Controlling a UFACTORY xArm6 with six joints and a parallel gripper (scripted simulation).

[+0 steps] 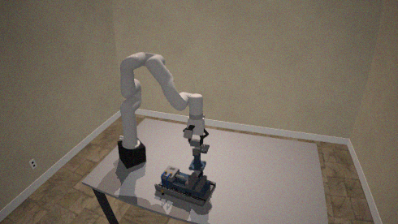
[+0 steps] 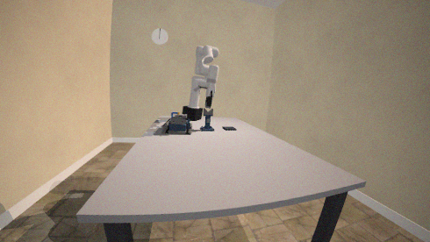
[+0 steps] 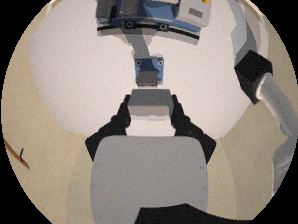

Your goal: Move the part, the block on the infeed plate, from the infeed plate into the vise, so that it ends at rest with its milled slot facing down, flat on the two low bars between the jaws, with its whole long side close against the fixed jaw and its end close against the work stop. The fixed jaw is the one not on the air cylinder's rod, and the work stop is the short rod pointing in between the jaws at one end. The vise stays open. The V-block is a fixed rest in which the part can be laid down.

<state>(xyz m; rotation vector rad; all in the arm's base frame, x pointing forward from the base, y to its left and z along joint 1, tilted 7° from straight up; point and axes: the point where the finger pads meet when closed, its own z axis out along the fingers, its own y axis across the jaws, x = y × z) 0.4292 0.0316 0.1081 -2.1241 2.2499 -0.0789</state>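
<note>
Now: the part 1 cm to the left of my hand and 1 cm below it. The rest, counted from my hand: vise (1 cm behind, 21 cm to the right, 16 cm below); dark infeed plate (1 cm behind, 19 cm to the left, 19 cm below).
</note>
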